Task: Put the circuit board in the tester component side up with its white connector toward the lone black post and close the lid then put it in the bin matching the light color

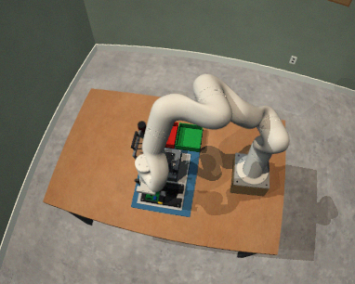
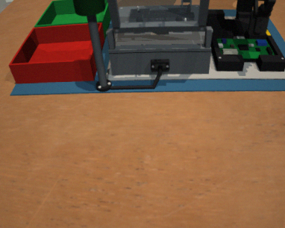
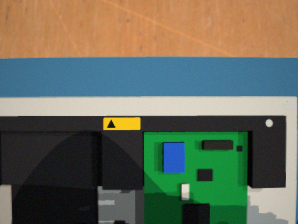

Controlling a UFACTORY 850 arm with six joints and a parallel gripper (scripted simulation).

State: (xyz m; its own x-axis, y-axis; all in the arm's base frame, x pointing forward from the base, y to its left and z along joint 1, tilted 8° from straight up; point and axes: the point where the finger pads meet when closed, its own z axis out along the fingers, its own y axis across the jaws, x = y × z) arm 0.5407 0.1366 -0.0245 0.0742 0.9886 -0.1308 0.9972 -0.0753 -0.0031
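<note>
The green circuit board is 7 cm below my hand. Round my hand: green bin (36 cm to the right, 17 cm behind, 7 cm below); then lid (18 cm to the right, 10 cm above, 7 cm ahead); then red bin (37 cm to the right, 7 cm below, 2 cm behind).
</note>
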